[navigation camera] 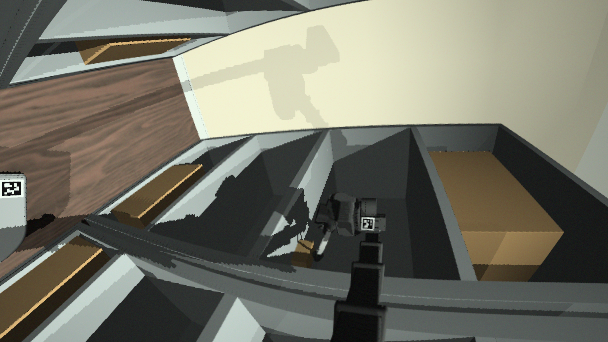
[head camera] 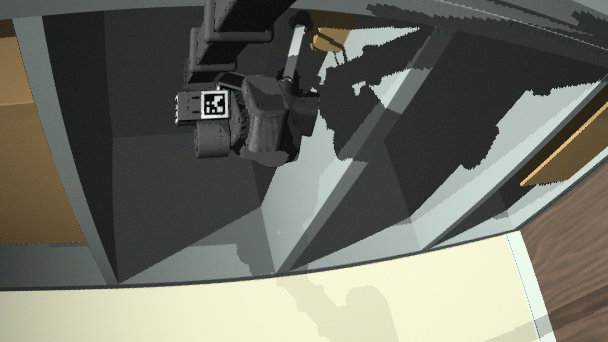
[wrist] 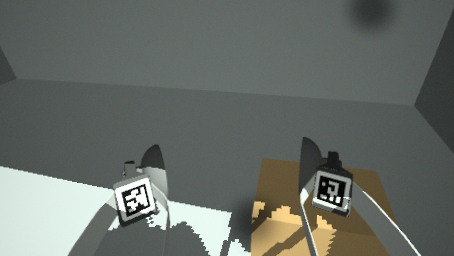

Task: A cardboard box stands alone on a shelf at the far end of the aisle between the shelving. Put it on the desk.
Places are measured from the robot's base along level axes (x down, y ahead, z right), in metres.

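Pixels of known places: gripper, fingertip midpoint: (navigation camera: 319, 243) (wrist: 230, 160).
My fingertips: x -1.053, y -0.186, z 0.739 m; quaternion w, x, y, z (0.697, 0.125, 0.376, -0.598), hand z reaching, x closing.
Note:
Behind a point stands the place of what it marks.
The small brown cardboard box (head camera: 332, 37) @(x -1.016, y -0.184, z 0.674 m) (navigation camera: 303, 252) @(x -1.022, y -0.195, z 0.657 m) (wrist: 280, 185) @(x -1.041, y -0.202, z 0.703 m) stands on a grey shelf, partly in shadow. In the wrist view it lies at the lower right, and its lower part is cut off by the frame edge. My gripper (wrist: 230, 160) @(x -1.053, y -0.186, z 0.739 m) is open and has nothing between its fingertips. In the wrist view its right finger overlaps the box, and its left finger is well left of the box. Whether the right finger touches the box cannot be told. In the head and navigation views one finger shows beside the box, and the other is hidden. The desk does not show.
Upright grey dividers (head camera: 332, 200) @(x -0.977, y 0.084, z 0.795 m) (navigation camera: 440, 200) @(x -1.423, y -0.013, z 0.640 m) stand on both sides of my wrist. A large brown box (head camera: 35, 165) @(x -1.490, y -0.006, z 0.689 m) (navigation camera: 500, 195) @(x -1.622, y -0.004, z 0.693 m) fills the neighbouring compartment. A flatter brown box (head camera: 575, 150) @(x -0.264, y 0.012, z 0.718 m) (navigation camera: 160, 195) @(x -0.326, y -0.045, z 0.627 m) lies further along. My telescoping arm (navigation camera: 367, 270) @(x -1.239, y -0.087, z 0.334 m) reaches over the shelf edge.

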